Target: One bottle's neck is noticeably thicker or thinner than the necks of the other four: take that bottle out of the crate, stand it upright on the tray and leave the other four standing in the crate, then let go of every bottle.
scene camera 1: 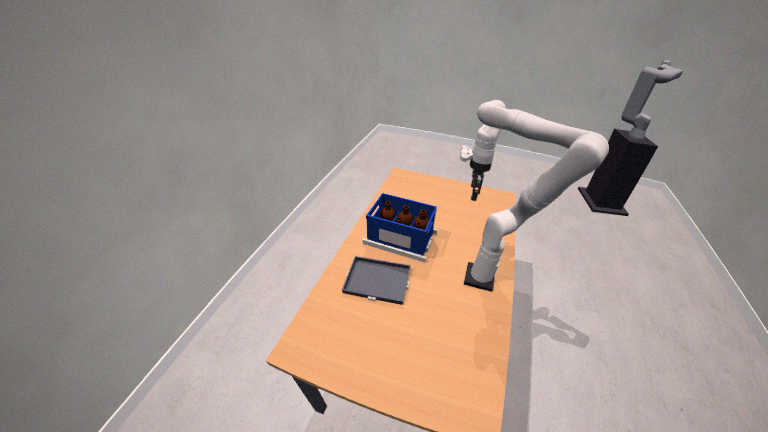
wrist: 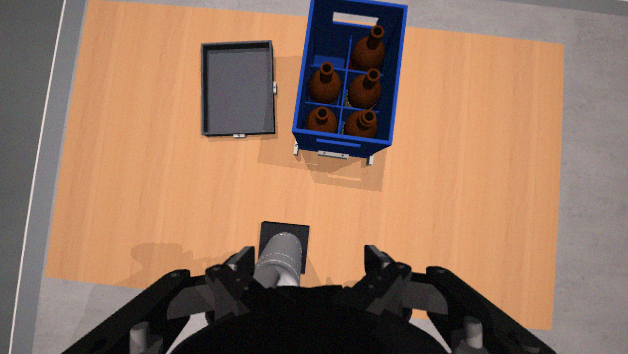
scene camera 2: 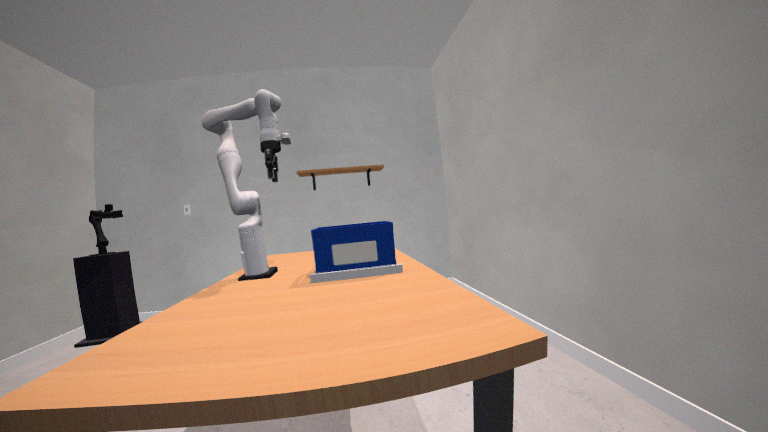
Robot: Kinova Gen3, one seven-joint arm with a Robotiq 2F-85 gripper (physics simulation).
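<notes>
The blue crate stands upright with five brown bottles in six compartments. In the wrist view they are a far right bottle, a middle left bottle, a middle right bottle, a near left bottle and a near right bottle. The far left compartment is empty. The near right bottle shows a second ring below its mouth; neck thicknesses are hard to compare. The dark tray is empty. My gripper is open and empty, high above the table, clear of the crate.
White strips lie along the crate's base on the wooden table. Small light clips sit at the tray's edges. The arm's base plate is near one long table edge. A wall shelf is behind.
</notes>
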